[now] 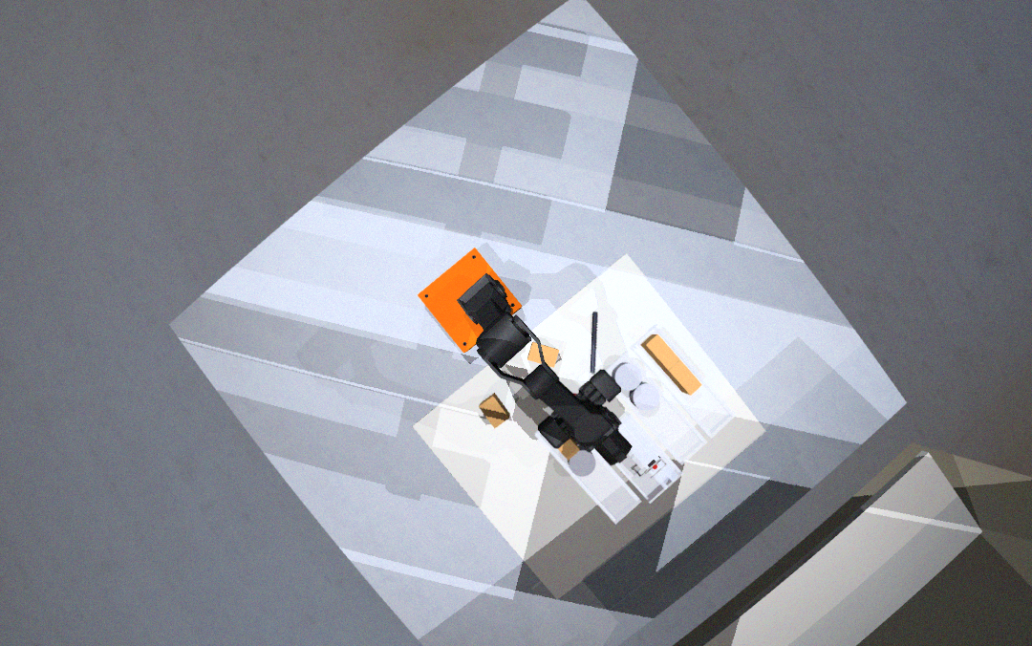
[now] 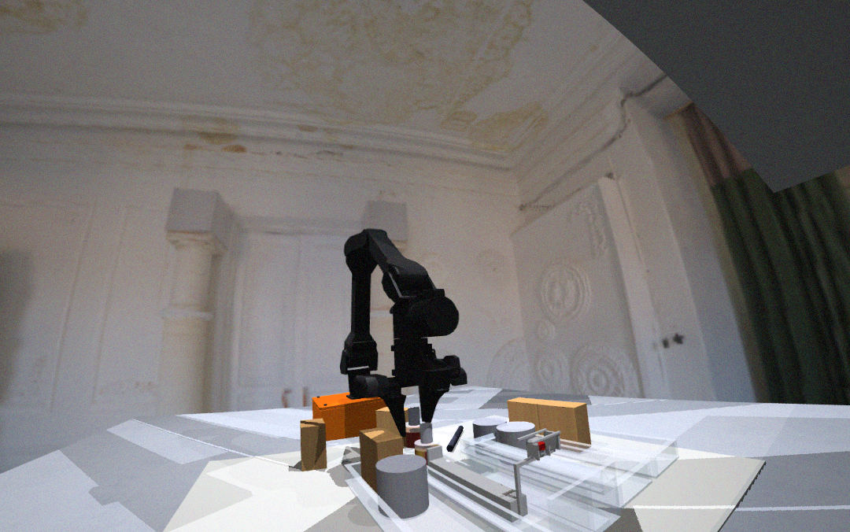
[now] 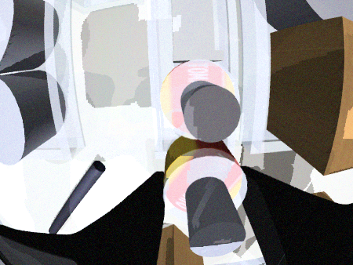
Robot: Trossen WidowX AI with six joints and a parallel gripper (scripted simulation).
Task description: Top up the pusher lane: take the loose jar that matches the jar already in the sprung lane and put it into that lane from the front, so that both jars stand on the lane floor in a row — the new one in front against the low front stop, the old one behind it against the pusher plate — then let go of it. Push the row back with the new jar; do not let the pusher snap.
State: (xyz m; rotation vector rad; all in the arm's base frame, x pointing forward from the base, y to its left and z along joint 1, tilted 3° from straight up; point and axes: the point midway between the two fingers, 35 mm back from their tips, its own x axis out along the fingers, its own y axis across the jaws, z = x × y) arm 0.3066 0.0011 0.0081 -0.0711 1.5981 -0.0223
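Right now the dark stick is 120 mm to the left of my gripper tip, 70 mm behind it and 40 mm below it. Round my gripper tip: red mark: 220 mm ahead, 40 mm to the left, 20 mm above.
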